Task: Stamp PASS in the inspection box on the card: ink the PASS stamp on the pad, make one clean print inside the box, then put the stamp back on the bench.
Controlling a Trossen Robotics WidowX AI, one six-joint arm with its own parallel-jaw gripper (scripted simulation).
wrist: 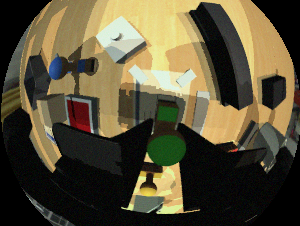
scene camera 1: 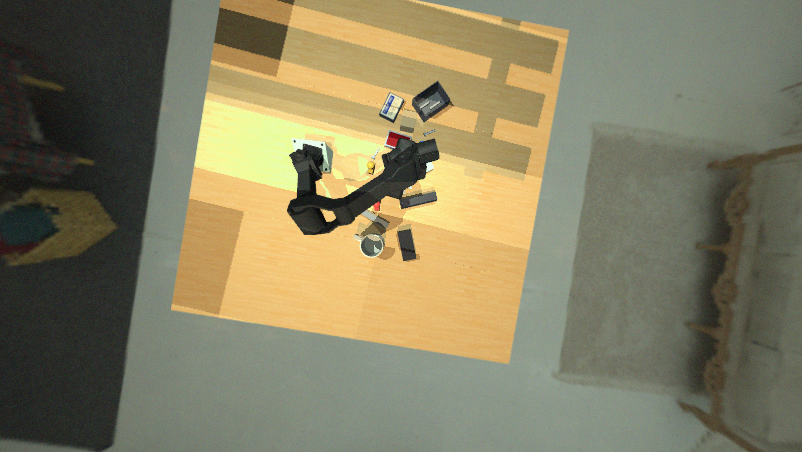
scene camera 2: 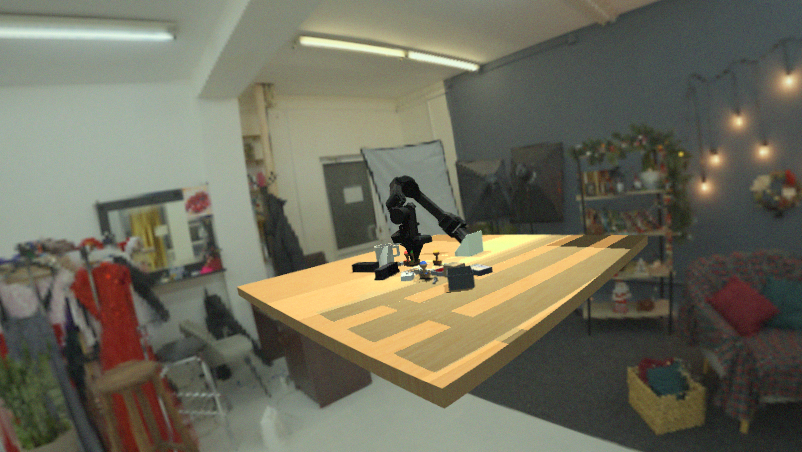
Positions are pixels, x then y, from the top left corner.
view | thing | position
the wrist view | gripper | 165,125
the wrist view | black tray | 37,79
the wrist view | mug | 270,138
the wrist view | blue-knobbed stamp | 60,66
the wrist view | white card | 149,86
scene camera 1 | black tray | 432,100
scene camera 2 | gripper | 414,260
